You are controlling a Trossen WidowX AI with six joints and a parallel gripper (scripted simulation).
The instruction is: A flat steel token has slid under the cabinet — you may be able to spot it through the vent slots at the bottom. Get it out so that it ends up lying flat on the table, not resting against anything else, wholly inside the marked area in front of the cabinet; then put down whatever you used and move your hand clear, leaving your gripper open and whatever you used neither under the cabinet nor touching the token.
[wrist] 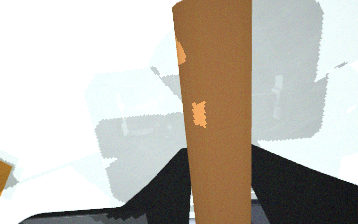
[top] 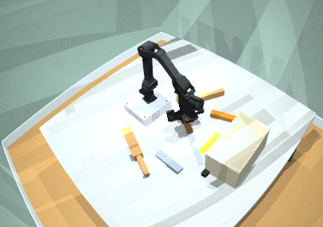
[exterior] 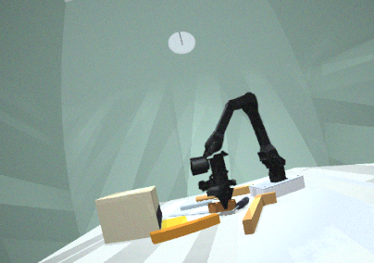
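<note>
The orange bar lies 190 mm to the left of my gripper tip, 150 mm ahead of it and 10 mm above it. Also, from my gripper tip: orange paddle 310 mm to the right, 10 mm above; then grey flat bar 220 mm to the right, 130 mm ahead.
</note>
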